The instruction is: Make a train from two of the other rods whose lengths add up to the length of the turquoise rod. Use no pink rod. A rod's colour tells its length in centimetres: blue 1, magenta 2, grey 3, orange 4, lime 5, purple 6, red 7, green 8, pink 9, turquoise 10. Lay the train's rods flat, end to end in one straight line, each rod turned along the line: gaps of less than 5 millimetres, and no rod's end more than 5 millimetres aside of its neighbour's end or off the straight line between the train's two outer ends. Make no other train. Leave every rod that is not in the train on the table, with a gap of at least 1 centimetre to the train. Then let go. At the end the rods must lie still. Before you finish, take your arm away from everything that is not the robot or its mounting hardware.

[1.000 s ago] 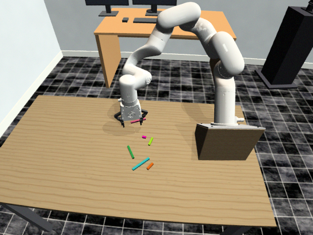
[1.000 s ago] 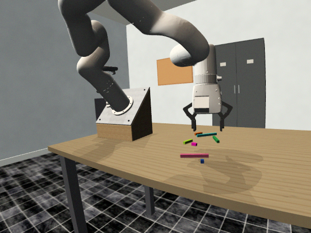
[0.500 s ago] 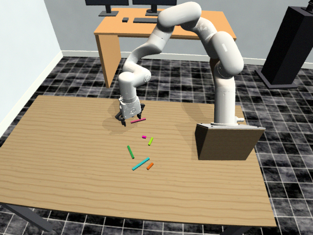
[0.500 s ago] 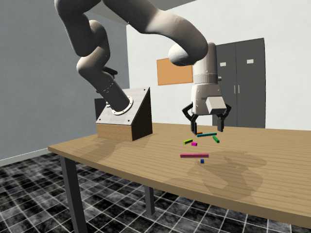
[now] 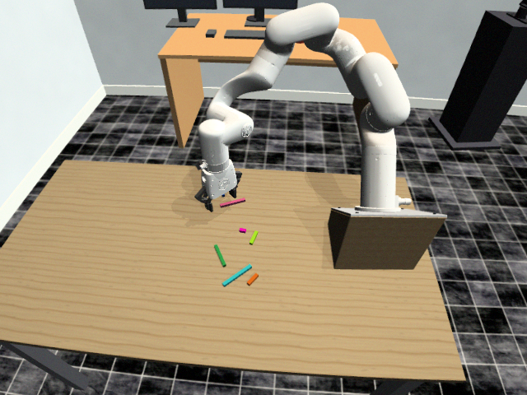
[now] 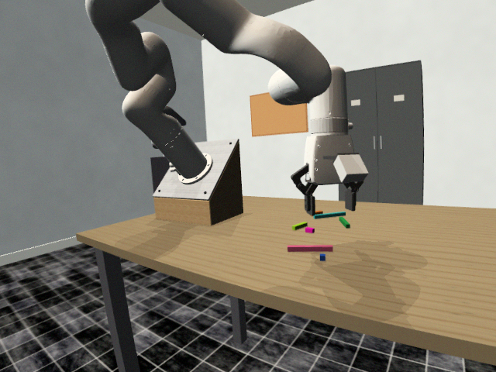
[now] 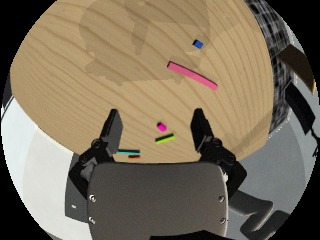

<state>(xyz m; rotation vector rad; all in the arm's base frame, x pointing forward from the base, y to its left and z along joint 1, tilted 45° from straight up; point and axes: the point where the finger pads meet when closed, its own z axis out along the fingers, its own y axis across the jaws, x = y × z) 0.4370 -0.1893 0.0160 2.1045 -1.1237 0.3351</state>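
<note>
My gripper is now 6 cm past the magenta rod, 7 cm to the right of it and 7 cm above it. From my hand the other things lie so: blue rod: 10 cm to the right, 7 cm below; lime rod: 10 cm behind, 10 cm to the left, 7 cm below; pink rod: 3 cm behind, 5 cm to the right, 7 cm below.
</note>
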